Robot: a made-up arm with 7 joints. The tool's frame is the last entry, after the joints.
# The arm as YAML. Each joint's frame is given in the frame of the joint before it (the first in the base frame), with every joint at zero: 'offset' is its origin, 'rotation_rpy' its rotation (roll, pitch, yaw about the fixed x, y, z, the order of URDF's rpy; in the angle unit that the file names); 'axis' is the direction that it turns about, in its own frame. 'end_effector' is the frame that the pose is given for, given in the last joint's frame.
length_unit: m
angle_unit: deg
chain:
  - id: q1
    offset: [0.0, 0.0, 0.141]
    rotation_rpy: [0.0, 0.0, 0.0]
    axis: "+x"
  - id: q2
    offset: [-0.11, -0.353, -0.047]
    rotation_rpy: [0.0, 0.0, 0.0]
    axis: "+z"
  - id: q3
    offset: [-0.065, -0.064, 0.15]
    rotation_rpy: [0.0, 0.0, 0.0]
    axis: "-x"
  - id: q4
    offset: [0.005, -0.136, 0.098]
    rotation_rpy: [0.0, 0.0, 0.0]
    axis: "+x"
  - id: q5
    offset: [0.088, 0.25, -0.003]
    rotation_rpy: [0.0, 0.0, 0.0]
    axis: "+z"
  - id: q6
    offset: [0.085, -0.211, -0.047]
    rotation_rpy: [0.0, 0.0, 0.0]
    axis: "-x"
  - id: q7
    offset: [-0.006, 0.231, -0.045]
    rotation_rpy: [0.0, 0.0, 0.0]
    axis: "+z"
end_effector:
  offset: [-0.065, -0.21, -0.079]
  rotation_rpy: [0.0, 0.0, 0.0]
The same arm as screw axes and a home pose.
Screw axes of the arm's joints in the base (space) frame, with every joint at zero. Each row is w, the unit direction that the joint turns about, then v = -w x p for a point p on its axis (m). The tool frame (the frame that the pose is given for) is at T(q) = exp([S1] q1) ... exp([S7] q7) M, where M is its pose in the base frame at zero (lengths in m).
S1: w 1 0 0 v 0 0.141 0
S2: w 0 0 1 v -0.353 0.11 0
S3: w -1 0 0 v 0 -0.244 -0.417
S4: w 1 0 0 v 0 0.342 0.553
S5: w 0 0 1 v -0.303 0.082 0
S6: w -1 0 0 v 0 -0.292 -0.514
S7: w 0 0 1 v -0.283 0.003 0
M: xyz -0.068 -0.493 0.168 (m) quaternion w x y z 1 0 0 0

